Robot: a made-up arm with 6 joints.
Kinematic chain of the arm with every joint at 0, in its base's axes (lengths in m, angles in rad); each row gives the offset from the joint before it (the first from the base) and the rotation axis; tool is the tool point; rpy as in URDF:
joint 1: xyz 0 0 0.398 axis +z
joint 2: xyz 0 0 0 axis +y
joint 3: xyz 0.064 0 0.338 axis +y
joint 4: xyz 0.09 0 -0.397 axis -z
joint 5: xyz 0 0 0 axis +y
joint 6: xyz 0.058 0 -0.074 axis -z
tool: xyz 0 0 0 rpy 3.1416 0 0
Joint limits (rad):
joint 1: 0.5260..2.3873
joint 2: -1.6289..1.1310
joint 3: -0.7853..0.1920
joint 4: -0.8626..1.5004
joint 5: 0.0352..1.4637
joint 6: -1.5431..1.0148
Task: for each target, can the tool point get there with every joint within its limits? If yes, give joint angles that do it. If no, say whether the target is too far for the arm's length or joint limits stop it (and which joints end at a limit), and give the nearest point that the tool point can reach.
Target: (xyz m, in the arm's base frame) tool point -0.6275 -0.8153 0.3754
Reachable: no: too far | nearest point -0.0753 -0.0978 0.3065 | short by 0.908 m
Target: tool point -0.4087 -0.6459 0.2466
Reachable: no: joint limits stop it (at a limit: joint 2, joint 3) | nearest point -0.0660 -0.1044 0.2926 | short by 0.643 m
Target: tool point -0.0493 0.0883 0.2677
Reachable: yes | joints 1.8958 -0.1282 0.0589 0.4004 1.1954 -0.5843
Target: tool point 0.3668 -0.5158 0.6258
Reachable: no: joint limits stop it (at a limit: joint 2, joint 3, joint 5) | nearest point 0.0777 -0.1092 0.8899 | short by 0.564 m
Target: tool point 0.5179 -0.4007 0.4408
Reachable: no: joint limits stop it (at a limit: joint 1, joint 2, joint 3) | nearest point 0.0944 -0.0761 0.3201 | short by 0.547 m
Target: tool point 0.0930 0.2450 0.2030
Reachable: yes | joints 1.1464 0.3556 -0.3541 1.2487 0.8468 -0.2368
